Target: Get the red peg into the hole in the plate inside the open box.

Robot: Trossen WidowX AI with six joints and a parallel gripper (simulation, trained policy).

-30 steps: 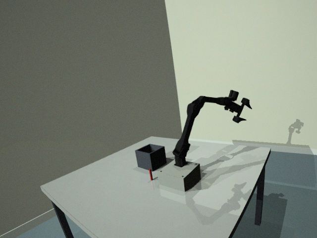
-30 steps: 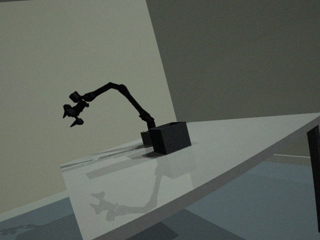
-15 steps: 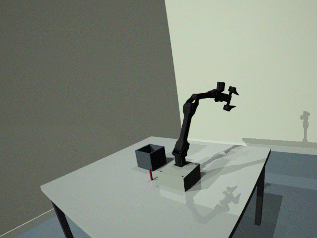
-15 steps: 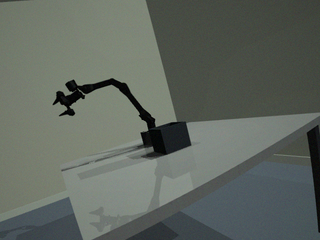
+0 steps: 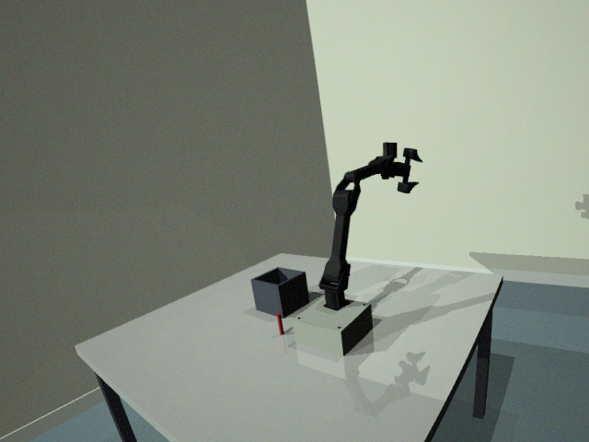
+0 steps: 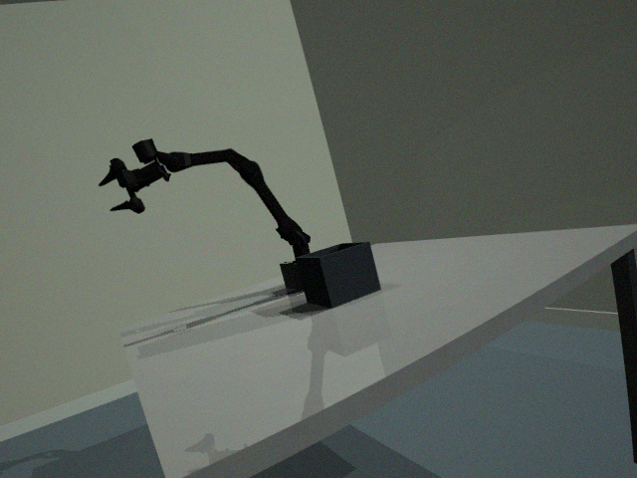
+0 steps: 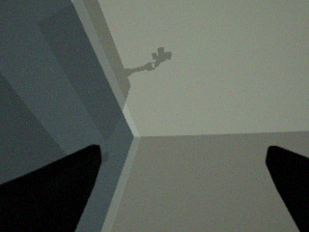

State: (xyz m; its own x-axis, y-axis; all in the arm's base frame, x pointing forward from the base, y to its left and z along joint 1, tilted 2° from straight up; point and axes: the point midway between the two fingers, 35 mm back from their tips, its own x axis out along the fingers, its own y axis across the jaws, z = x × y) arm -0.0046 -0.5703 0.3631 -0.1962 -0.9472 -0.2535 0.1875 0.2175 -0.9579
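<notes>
The red peg lies 740 mm to the left of my gripper tip, 430 mm below it and 150 mm ahead of it.
</notes>
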